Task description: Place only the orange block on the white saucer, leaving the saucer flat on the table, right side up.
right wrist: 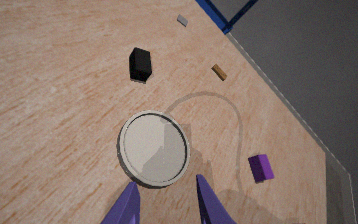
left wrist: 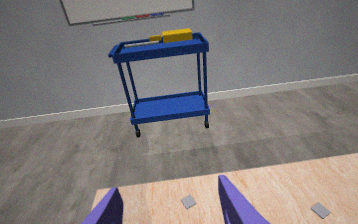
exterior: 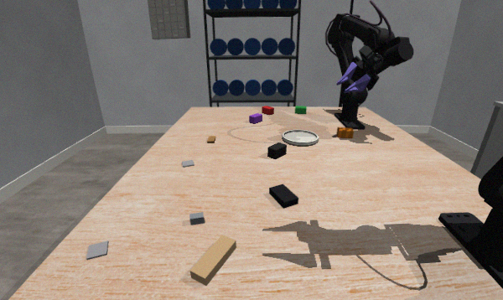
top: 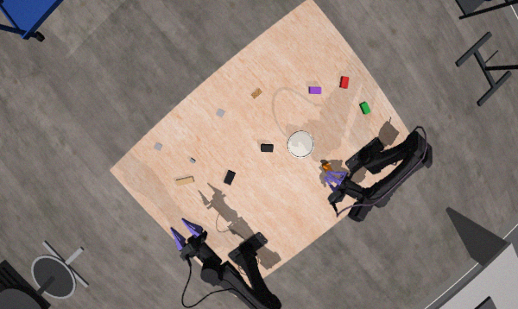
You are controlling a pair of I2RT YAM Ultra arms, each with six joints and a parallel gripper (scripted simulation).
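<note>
Right now my right hand is 16 cm above the orange block, 4 cm past it and 3 cm to the left of it. Round my right hand: black block (21 cm ahead, 16 cm below, 12 cm to the left); white saucer (17 cm below, 12 cm ahead); purple block (27 cm ahead, 20 cm to the right, 16 cm below).
</note>
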